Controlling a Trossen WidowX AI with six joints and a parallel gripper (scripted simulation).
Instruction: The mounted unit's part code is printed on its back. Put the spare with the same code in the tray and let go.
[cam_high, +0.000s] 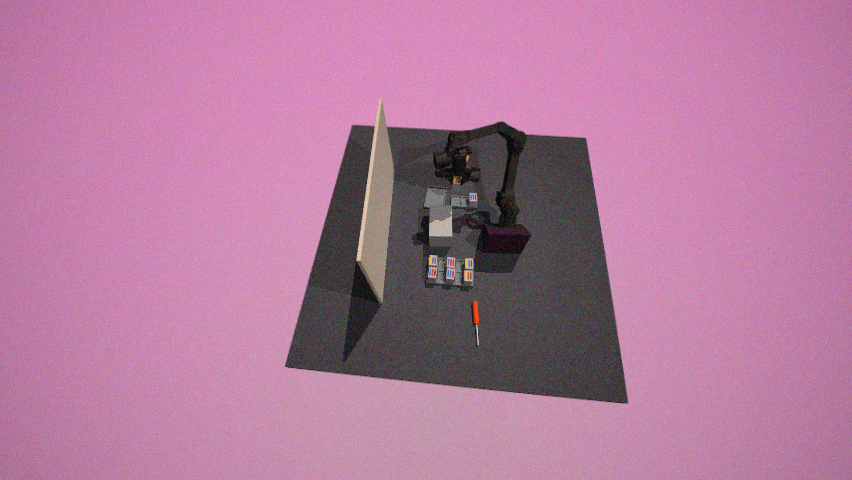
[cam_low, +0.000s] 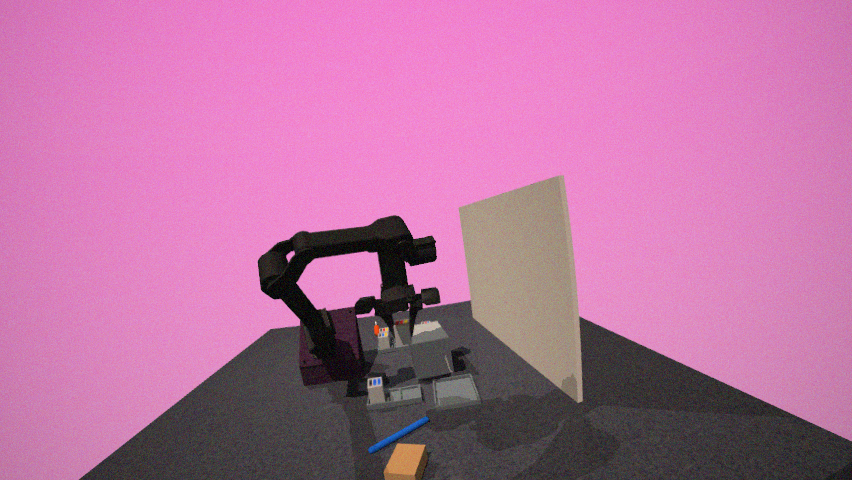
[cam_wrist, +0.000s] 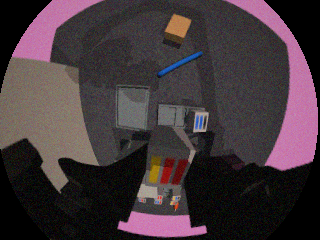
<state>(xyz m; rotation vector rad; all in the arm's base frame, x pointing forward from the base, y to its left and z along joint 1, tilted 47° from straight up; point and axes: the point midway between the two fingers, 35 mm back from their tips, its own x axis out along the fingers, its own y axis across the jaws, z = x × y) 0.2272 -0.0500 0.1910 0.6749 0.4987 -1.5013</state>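
My gripper tip is 150 mm above the grey rimmed tray, 100 mm short of it and 20 mm to the left of it. Round my gripper tip: blue pen (150 mm to the right, 140 mm below, 40 mm behind); grey spare (20 mm above); white mounted unit (170 mm to the left, 100 mm below, 60 mm ahead).
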